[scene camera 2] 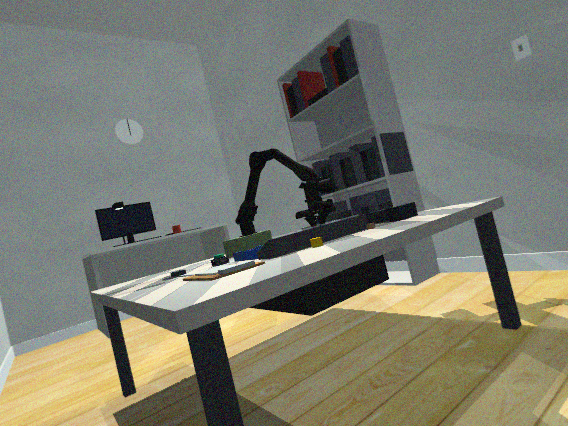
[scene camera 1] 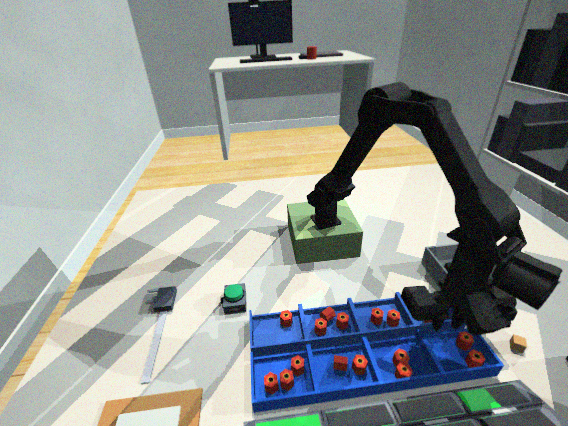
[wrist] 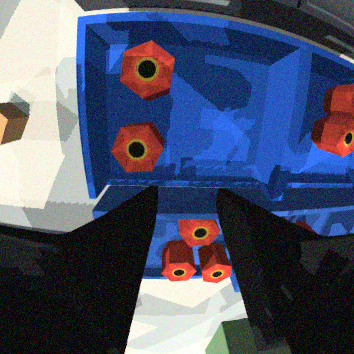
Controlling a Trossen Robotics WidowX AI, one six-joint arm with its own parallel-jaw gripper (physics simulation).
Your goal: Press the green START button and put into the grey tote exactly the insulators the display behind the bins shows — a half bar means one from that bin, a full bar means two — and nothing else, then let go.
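Where they show: gripper, fingertip midpoint: [scene camera 1: 444, 328] [wrist: 187, 194]; arm's base, origin of the base link: [scene camera 2: 248, 234] [scene camera 1: 325, 220].
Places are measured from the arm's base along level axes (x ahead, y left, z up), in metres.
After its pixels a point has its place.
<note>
My gripper [scene camera 1: 452, 326] {x 0.348, y 0.094, z -0.057 m} [scene camera 2: 315, 223] {x 0.348, y 0.094, z -0.057 m} [wrist: 187, 194] {x 0.348, y 0.094, z -0.057 m} points down, fingers apart with nothing between them, above the right end of the blue bins [scene camera 1: 350, 392] [scene camera 2: 245, 255] [wrist: 82, 100]. Beyond the fingertips in the wrist view, three red insulators [wrist: 200, 232] {x 0.321, y 0.089, z -0.054 m} lie in the back right bin; the arm hides them in scene camera 1. Two insulators [scene camera 1: 465, 341] {x 0.385, y 0.108, z -0.054 m} [wrist: 137, 148] {x 0.379, y 0.115, z -0.054 m} lie in the front right bin. The green START button [scene camera 1: 233, 292] {x 0.123, y -0.280, z -0.044 m} [scene camera 2: 219, 257] {x 0.134, y -0.290, z -0.055 m} stands left of the bins. The grey tote [scene camera 1: 434, 256] {x 0.196, y 0.194, z -0.029 m} is partly behind the arm; its inside is hidden. The display [scene camera 1: 360, 416] {x 0.437, y -0.144, z -0.037 m} shows green bars, partly cut off.
A small wooden cube [scene camera 1: 518, 343] {x 0.418, y 0.203, z -0.064 m} [scene camera 2: 370, 226] [wrist: 14, 122] {x 0.411, y 0.199, z -0.071 m} lies beside the bins' right end. A yellow block [scene camera 2: 316, 242] {x 0.565, y -0.222, z -0.069 m} sits before the display. The arm stands on a green block [scene camera 1: 327, 246] {x 0.064, y -0.023, z -0.035 m}. A dark-headed tool [scene camera 1: 163, 298] {x 0.065, y -0.435, z -0.065 m} and an orange-brown frame [scene camera 1: 192, 407] {x 0.319, y -0.390, z -0.078 m} lie left.
</note>
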